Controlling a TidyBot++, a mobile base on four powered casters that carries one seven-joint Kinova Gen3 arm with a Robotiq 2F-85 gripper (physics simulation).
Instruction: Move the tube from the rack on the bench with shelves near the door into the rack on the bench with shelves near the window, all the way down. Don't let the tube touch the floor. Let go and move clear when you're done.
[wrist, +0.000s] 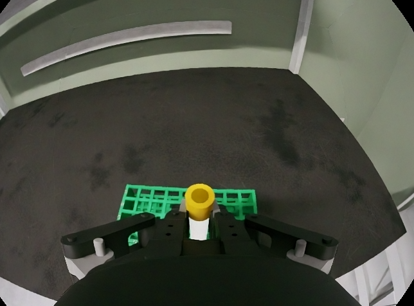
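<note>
The tube (199, 204), with a yellow ring-shaped cap and a white body, is upright between the fingertips in the lower middle of the wrist view. My gripper (198, 209) is shut on it. A green rack (255, 202) with a grid of square openings stands on the dark bench top (200, 125), beneath the gripper and tube. The fingers and gripper body hide the rack's near and middle parts. The tube's lower end is hidden, so I cannot tell whether it is inside a rack opening.
A green-grey back panel (150, 55) with a long pale bar (150, 34) stands behind the bench top. A pale upright post (301, 37) is at the back right corner. Pale framework (395, 265) shows beyond the bench's right front edge.
</note>
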